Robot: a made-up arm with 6 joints.
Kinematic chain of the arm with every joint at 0, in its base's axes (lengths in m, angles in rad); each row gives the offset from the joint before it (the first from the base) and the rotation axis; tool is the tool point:
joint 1: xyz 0 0 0.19 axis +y
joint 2: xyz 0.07 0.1 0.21 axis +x
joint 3: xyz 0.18 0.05 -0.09 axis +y
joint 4: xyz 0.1 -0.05 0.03 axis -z
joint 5: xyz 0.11 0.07 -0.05 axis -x
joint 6: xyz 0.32 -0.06 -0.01 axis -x
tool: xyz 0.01 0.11 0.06
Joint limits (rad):
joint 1: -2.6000..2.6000
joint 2: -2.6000..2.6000
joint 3: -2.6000..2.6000
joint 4: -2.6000..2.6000
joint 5: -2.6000..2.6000
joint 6: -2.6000..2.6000
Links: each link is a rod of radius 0.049 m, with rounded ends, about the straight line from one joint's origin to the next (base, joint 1, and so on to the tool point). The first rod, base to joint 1, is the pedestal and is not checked.
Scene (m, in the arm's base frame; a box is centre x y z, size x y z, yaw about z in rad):
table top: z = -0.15
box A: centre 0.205 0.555 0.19 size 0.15 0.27 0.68 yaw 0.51
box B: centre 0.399 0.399 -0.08 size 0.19 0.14 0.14 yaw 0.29
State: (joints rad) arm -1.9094 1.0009 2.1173 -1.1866 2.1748 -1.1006
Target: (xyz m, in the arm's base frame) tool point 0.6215 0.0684 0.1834
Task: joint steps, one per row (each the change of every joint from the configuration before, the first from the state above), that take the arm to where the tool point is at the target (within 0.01 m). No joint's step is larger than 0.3 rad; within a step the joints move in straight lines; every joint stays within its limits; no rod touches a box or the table.
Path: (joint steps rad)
1: 0.0022 -0.2615 -0.1332 0.0118 0.0448 -0.2077
2: 0.0022 -0.2616 -0.1333 0.0119 0.0449 -0.2077
3: 0.0021 -0.2615 -0.1332 0.0118 0.0448 -0.2076
4: 0.0022 -0.2615 -0.1332 0.0119 0.0449 -0.2077
5: 0.0022 -0.2616 -0.1332 0.0118 0.0448 -0.2077
6: 0.0022 -0.2615 -0.1333 0.0119 0.0449 -0.2077
7: 0.0022 -0.2615 -0.1332 0.0118 0.0448 -0.2077
8: 0.2312 0.1118 0.0127 0.2510 -0.1086 0.2410
9: 0.2313 0.1118 0.0127 0.2509 -0.1086 0.2410
10: 0.2313 0.1118 0.0127 0.2509 -0.1086 0.2410
11: 0.2313 0.1118 0.0126 0.2509 -0.1086 0.2410
12: 0.2313 0.1118 0.0127 0.2509 -0.1086 0.2410

